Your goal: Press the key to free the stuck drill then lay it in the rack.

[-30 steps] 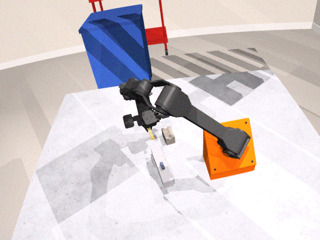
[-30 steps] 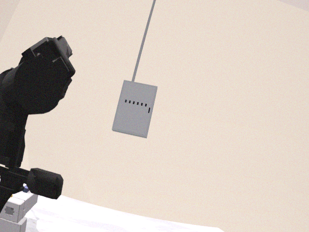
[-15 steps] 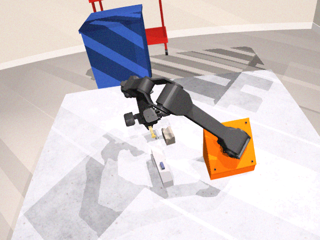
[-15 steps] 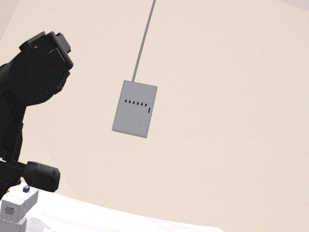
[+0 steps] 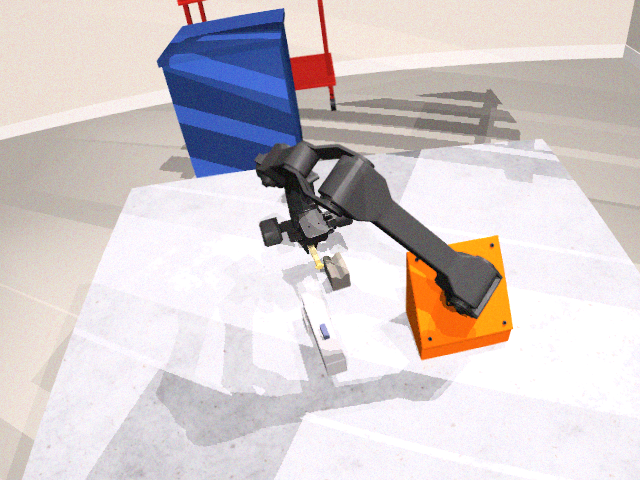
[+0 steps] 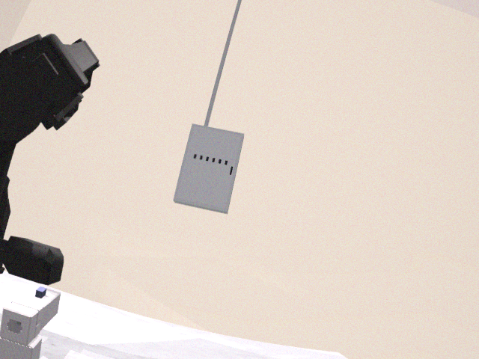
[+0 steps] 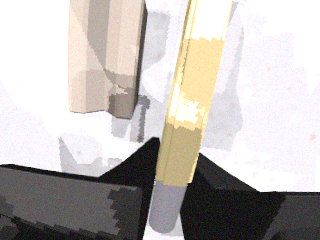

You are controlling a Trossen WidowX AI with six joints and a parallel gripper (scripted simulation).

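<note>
Now: gripper tip 1 cm past the yellow drill, 4 cm to the right of it and 4 cm below it. From my gripper tip the other things lie so: small blue key 3 cm behind, 24 cm to the left; then housing block 2 cm behind, 21 cm to the left, 1 cm below.
</note>
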